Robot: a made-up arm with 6 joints.
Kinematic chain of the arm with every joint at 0, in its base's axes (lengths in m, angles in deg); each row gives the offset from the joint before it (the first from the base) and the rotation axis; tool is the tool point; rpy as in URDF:
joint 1: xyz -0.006 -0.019 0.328 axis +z
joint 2: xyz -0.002 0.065 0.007 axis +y
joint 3: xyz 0 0.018 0.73 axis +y
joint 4: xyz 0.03 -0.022 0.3 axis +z
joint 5: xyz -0.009 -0.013 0 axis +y
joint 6: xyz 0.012 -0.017 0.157 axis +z
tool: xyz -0.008 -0.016 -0.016 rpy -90 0 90
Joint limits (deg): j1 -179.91..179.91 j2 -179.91..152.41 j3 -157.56..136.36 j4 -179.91..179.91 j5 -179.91..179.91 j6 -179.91..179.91
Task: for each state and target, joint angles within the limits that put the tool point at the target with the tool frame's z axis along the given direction. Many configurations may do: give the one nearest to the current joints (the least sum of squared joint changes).
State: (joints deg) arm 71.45 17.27 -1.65 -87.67 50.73 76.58
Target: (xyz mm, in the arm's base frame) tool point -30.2 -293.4 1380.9 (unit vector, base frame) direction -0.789 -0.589 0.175
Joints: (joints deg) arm 80.70 -5.79 -16.61 -116.89 51.51 56.51
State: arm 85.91 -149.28 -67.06 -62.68 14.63 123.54
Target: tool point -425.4 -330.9 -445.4 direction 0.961 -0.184 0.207
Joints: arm 39.59 -119.21 -77.70 -70.09 1.97 119.06
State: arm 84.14 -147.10 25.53 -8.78 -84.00 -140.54
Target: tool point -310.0 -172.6 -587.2 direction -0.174 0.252 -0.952
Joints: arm 39.36 -152.77 -3.88 -10.34 -117.45 -166.80
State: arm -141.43 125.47 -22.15 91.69 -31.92 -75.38
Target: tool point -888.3 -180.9 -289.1 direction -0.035 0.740 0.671
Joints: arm -172.51 141.35 -53.12 108.53 -4.81 -60.78
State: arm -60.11 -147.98 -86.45 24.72 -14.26 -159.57
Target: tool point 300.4 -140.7 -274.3 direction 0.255 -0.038 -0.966
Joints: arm -30.30 -172.32 -121.08 3.85 9.44 -178.30
